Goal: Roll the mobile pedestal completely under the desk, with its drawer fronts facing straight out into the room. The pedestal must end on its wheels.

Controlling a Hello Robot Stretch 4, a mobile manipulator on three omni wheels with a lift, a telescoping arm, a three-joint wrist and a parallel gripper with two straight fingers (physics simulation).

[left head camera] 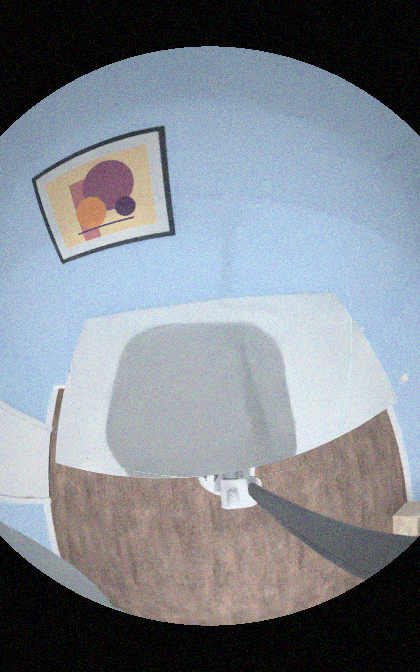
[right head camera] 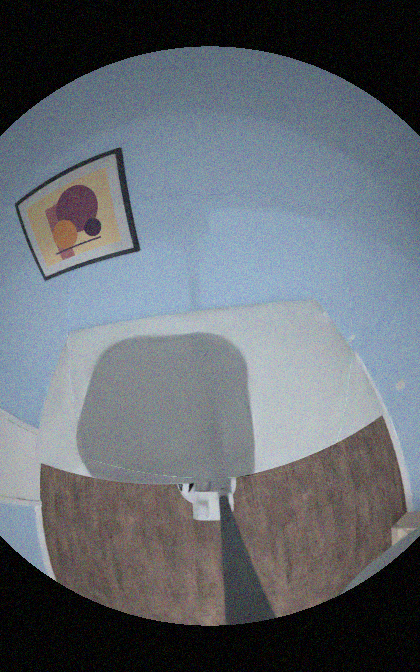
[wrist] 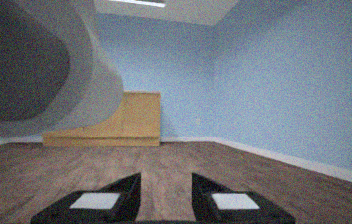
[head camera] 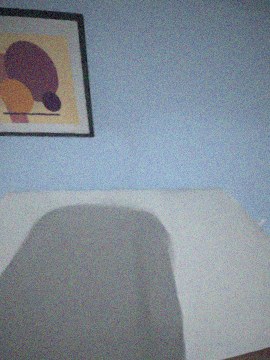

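Note:
The white desk (head camera: 220, 270) (left head camera: 327, 380) (right head camera: 300, 390) fills the middle of the head views, seen from above, with a large dark shadow on its top. Its front edge covers part of my white base, which shows in the left and right head views. The mobile pedestal does not show in any view; the area under the desk top is hidden, so its place and the facing of its drawers cannot be seen. My gripper (wrist: 166, 187) (right head camera: 186, 487) is open and empty, low above the floor. In the right head view its fingertips show at the desk's front edge.
A framed picture (head camera: 37, 80) (left head camera: 107, 192) (right head camera: 77, 215) hangs on the blue wall behind the desk. A white door (left head camera: 22, 450) stands at the left. A pale wooden piece (left head camera: 406, 520) (right head camera: 404, 526) stands at the right. A wooden cabinet (wrist: 141, 117) stands across the floor in the wrist view.

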